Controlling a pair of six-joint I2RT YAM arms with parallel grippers.
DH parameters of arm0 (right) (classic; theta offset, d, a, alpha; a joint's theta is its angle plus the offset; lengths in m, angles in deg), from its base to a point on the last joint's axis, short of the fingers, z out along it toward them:
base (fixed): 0 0 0 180
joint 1: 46.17 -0.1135 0.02 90
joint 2: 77.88 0 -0.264 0
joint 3: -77.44 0 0.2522 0
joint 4: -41.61 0 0.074 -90
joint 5: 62.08 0 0 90
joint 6: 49.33 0.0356 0 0
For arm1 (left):
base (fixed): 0 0 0 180
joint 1: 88.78 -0.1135 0.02 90
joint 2: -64.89 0 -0.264 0
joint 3: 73.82 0 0.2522 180
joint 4: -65.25 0 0.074 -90
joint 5: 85.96 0 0 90
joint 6: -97.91 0.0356 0 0
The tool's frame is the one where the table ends.
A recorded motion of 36 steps. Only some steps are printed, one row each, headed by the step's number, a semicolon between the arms.
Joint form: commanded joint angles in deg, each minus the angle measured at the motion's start. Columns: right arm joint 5, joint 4, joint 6, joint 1, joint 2, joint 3; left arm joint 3, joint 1, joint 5, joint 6, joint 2, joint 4.
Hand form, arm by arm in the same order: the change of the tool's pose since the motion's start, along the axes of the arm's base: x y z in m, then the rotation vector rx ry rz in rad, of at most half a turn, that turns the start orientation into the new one. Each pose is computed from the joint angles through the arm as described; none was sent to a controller.
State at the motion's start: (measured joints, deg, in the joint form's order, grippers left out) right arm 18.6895 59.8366 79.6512 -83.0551 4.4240 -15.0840; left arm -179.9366 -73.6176 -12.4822 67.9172 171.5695 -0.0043
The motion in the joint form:
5: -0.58 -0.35 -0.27 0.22 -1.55 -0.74; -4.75 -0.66 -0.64 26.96 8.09 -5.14
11: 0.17 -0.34 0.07 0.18 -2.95 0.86; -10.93 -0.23 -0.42 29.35 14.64 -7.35
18: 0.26 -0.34 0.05 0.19 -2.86 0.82; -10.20 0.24 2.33 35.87 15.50 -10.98
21: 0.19 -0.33 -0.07 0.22 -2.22 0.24; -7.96 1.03 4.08 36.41 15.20 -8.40
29: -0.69 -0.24 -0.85 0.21 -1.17 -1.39; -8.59 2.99 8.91 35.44 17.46 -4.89
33: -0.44 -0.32 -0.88 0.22 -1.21 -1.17; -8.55 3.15 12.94 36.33 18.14 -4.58
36: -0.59 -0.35 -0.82 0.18 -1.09 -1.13; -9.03 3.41 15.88 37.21 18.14 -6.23
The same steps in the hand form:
5: -0.0062 -0.0058 0.0138 0.0253 -0.0396 0.0068; 0.0198 -0.0008 -0.0332 0.1407 -0.0278 -0.4153
11: -0.0110 -0.0097 0.0114 0.0260 -0.0333 -0.0062; 0.0400 -0.0093 -0.0503 0.1556 0.0013 -0.4627
18: -0.0106 -0.0095 0.0112 0.0250 -0.0330 -0.0079; 0.0328 -0.0093 -0.0616 0.2262 0.0519 -0.5731
21: -0.0082 -0.0079 0.0113 0.0230 -0.0334 -0.0070; 0.0305 -0.0136 -0.0694 0.2590 0.0367 -0.5886
29: -0.0051 -0.0049 0.0156 0.0202 -0.0490 0.0100; 0.0376 -0.0282 -0.0821 0.3404 0.0058 -0.5848
33: -0.0050 -0.0050 0.0146 0.0184 -0.0482 0.0055; 0.0392 -0.0274 -0.0874 0.4137 0.0089 -0.5881
36: -0.0047 -0.0044 0.0137 0.0180 -0.0455 0.0087; 0.0374 -0.0269 -0.0857 0.4684 0.0252 -0.6004

